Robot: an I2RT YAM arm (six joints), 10 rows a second.
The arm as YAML. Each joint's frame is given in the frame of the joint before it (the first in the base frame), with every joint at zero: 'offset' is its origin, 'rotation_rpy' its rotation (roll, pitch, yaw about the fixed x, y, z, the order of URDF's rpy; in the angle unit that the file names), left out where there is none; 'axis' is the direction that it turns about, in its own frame. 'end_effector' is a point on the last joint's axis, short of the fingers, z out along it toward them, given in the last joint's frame.
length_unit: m
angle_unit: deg
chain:
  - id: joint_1
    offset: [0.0, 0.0, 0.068]
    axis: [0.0, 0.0, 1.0]
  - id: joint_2
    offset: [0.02, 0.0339, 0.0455]
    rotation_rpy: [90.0, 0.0, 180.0]
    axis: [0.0, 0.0, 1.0]
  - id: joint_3
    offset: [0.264, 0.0, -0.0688]
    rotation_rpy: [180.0, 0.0, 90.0]
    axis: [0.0, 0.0, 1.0]
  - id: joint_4
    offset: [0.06, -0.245, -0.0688]
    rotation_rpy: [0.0, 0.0, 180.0]
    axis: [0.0, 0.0, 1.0]
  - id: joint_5
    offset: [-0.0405, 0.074, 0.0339]
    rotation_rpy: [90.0, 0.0, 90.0]
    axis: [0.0, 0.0, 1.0]
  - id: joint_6
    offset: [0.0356, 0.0, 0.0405]
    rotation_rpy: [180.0, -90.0, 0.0]
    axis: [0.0, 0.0, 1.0]
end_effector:
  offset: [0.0, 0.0, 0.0]
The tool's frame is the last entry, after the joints.
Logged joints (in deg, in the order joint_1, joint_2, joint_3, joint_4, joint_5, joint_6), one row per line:
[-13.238, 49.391, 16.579, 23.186, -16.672, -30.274]
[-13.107, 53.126, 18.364, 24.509, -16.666, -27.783]
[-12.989, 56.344, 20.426, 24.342, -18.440, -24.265]
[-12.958, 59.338, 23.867, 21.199, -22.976, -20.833]
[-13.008, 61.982, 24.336, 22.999, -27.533, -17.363]
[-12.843, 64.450, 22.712, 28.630, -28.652, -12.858]
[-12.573, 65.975, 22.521, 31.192, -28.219, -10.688]
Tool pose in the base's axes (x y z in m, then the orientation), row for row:
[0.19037, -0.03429, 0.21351, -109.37, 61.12, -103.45]
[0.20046, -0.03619, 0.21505, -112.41, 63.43, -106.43]
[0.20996, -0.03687, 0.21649, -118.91, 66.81, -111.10]
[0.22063, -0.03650, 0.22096, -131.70, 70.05, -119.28]
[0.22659, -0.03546, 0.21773, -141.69, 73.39, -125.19]
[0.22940, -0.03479, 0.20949, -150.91, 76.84, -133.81]
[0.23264, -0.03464, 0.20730, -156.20, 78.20, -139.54]
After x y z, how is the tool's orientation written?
As angles about the fixed x, y, z axes (roll, pitch, yaw), in degrees.
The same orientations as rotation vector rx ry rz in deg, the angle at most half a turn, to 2 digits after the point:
[-26.79, 96.11, -17.53]
[-24.79, 97.14, -15.38]
[-23.08, 98.52, -10.71]
[-23.05, 100.53, -3.21]
[-22.98, 100.39, 3.45]
[-20.19, 99.55, 7.21]
[-18.41, 99.22, 8.28]

